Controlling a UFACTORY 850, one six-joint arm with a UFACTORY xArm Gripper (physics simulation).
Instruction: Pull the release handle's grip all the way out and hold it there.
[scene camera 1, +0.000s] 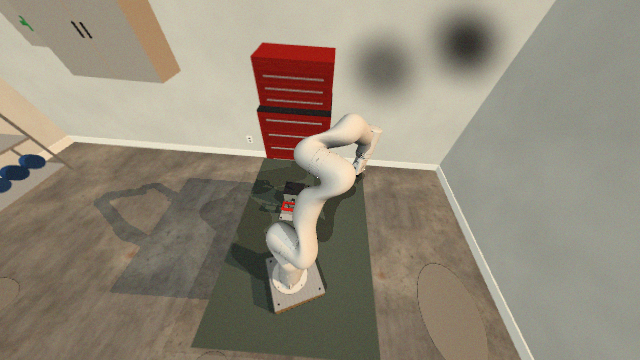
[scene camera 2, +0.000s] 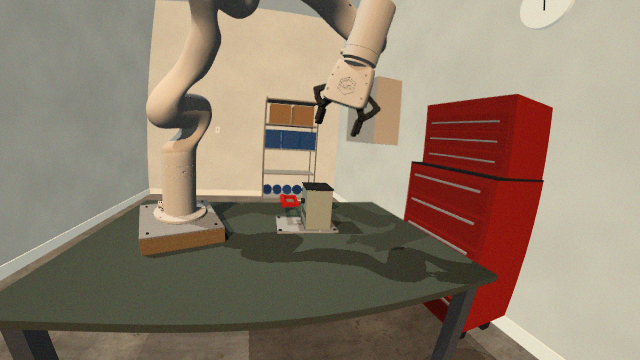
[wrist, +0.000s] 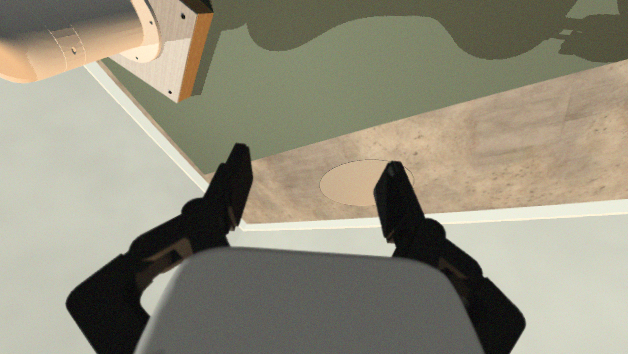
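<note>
The release handle's red grip (scene camera 1: 284, 206) (scene camera 2: 283, 201) is a rectangular loop on the side of a beige box with a dark top (scene camera 1: 293, 188) (scene camera 2: 318, 207). It faces the robot's base, and a short dark piece shows between grip and box in scene camera 2. The box stands on a light plate (scene camera 1: 286, 217) (scene camera 2: 284, 227). My gripper (scene camera 2: 337, 128) (wrist: 317, 168) is open and empty, high above the table and well apart from the grip. In scene camera 1 the arm partly covers the handle. The handle does not show in the wrist view.
The robot's base block (scene camera 1: 301, 295) (scene camera 2: 182, 240) (wrist: 195, 57) stands on the green table (scene camera 1: 300, 332) (scene camera 2: 240, 295) (wrist: 320, 85). A red tool cabinet (scene camera 1: 295, 85) (scene camera 2: 472, 140) stands beyond the table. A shelf rack (scene camera 2: 263, 160) stands at the back wall.
</note>
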